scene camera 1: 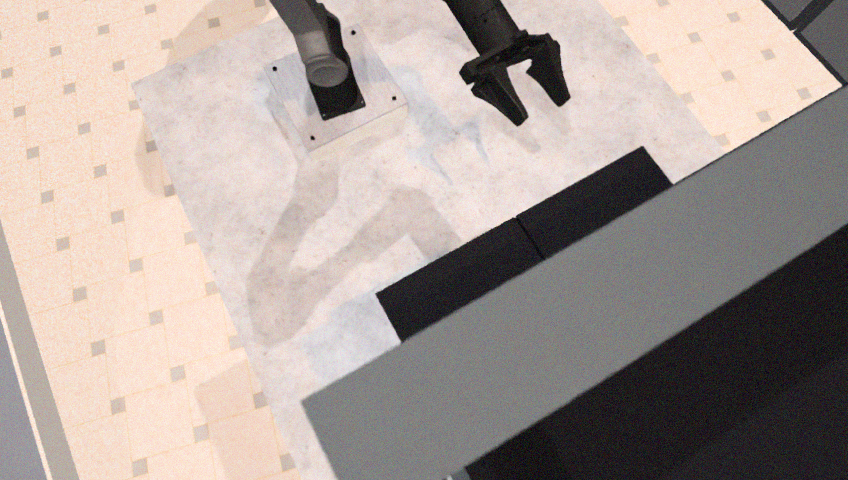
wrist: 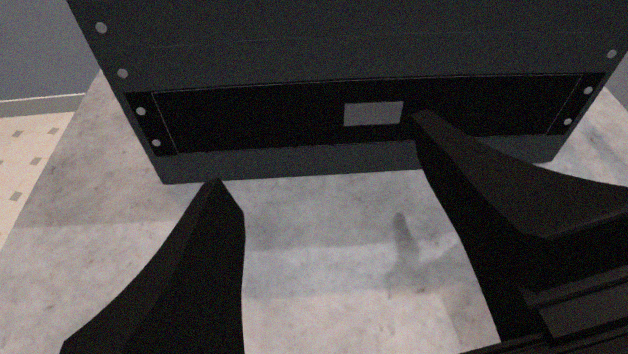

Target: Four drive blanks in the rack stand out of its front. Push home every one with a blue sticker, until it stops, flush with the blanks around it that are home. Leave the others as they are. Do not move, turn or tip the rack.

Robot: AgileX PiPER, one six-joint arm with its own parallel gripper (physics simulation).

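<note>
The rack [scene camera 1: 535, 309] [wrist: 300, 164] shows in scene camera 1 as a broad grey top band, and in the wrist view by its lower front. Two black blocks [scene camera 1: 464, 279] [scene camera 1: 595, 202] stand out side by side from its front in scene camera 1; they look like drive blanks seen from above. Their faces and any blue stickers are hidden. A low black panel [wrist: 260, 120] with a plain grey label [wrist: 373, 113] crosses the rack's lower front in the wrist view. My gripper [scene camera 1: 541, 113] [wrist: 319, 167] is open and empty, in front of the rack and apart from it.
The arm's base plate [scene camera 1: 380, 113] lies on the pale mottled surface [scene camera 1: 220, 166], left of the gripper in scene camera 1. Tiled floor [scene camera 1: 89, 237] surrounds that surface. Round screws [wrist: 140, 111] line both side edges of the rack's front. A grey-blue wall [wrist: 40, 45] shows at upper left.
</note>
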